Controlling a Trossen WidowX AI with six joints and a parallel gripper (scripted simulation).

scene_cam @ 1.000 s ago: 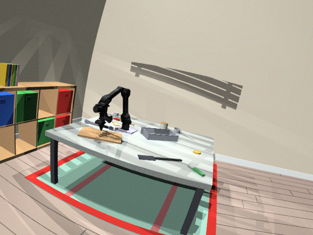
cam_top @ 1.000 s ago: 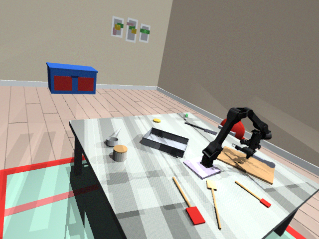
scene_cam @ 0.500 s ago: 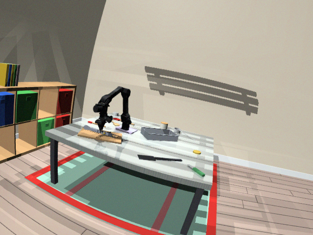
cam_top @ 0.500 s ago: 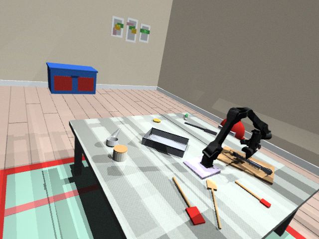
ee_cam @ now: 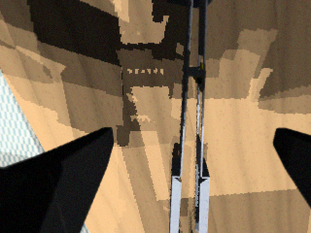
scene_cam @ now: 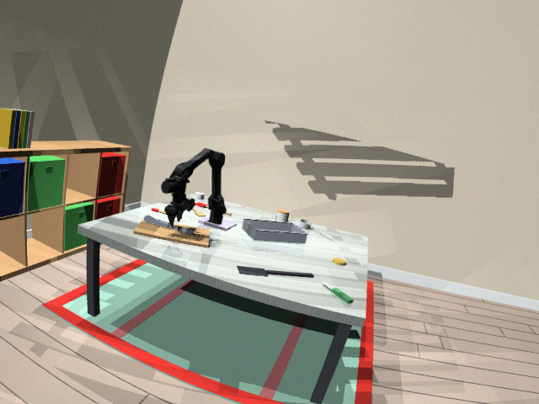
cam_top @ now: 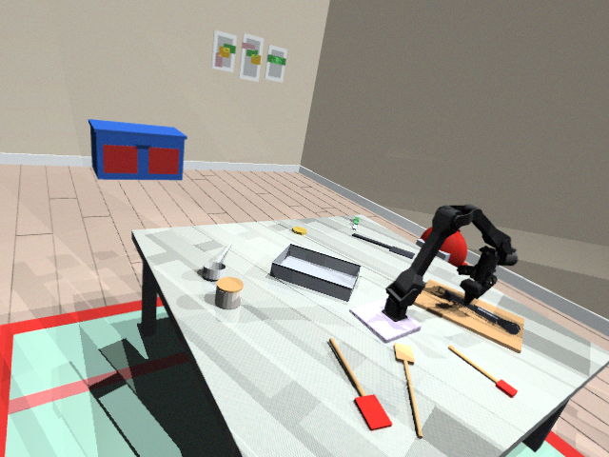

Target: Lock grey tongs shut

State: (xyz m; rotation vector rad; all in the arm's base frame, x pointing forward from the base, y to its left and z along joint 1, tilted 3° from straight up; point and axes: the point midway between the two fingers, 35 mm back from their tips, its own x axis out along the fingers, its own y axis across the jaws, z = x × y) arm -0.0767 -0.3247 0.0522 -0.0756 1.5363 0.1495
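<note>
The wooden board lies 4 cm below my gripper tip. From my gripper tip the other things lie so: roasting tin (38 cm ahead, 43 cm to the left, 2 cm below); black spatula (52 cm ahead, 11 cm to the right, 4 cm below); red-tipped brush (23 cm behind, 25 cm to the left, 4 cm below).
</note>
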